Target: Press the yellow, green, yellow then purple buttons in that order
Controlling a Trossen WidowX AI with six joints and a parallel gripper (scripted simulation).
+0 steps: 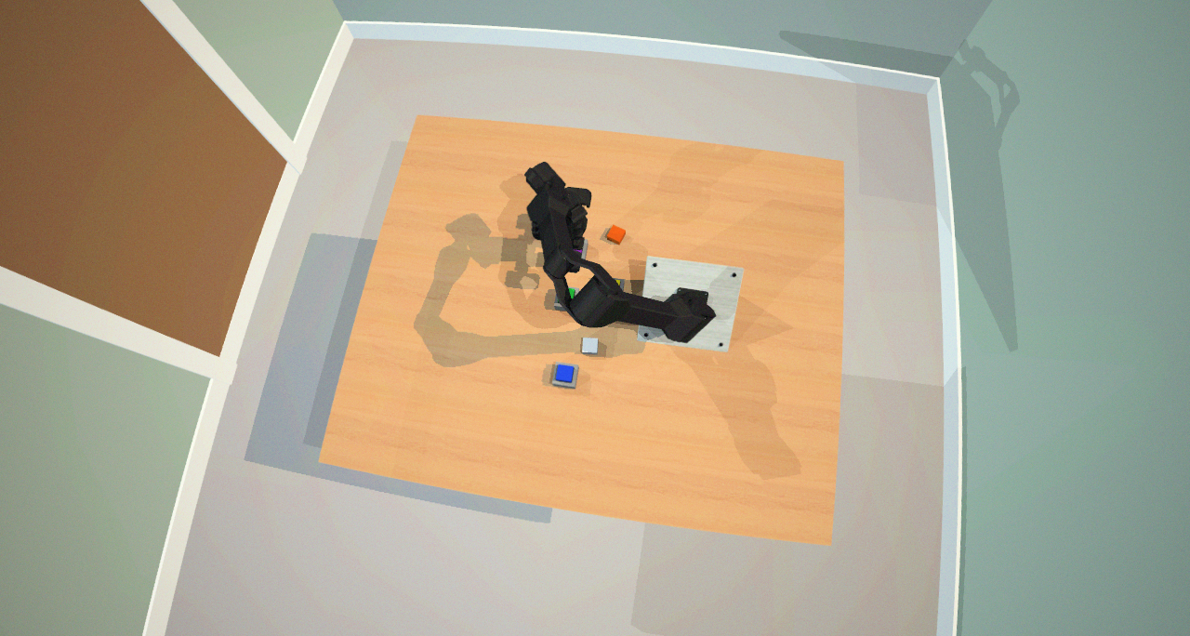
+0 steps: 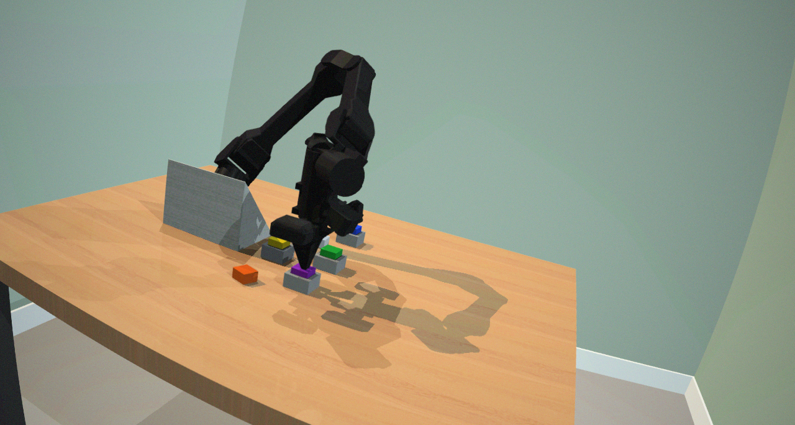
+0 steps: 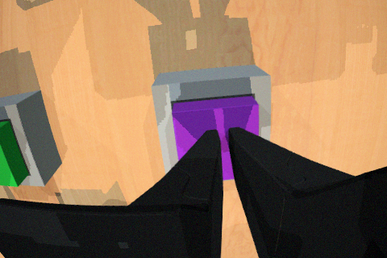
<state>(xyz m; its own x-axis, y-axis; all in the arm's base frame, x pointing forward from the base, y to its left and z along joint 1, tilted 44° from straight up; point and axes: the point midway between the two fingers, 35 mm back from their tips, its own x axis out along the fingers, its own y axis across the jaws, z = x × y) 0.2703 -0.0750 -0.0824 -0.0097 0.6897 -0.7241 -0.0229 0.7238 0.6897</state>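
Now: the orange block 90 mm behind my gripper tip, 50 mm to the right of it and 30 mm below it.
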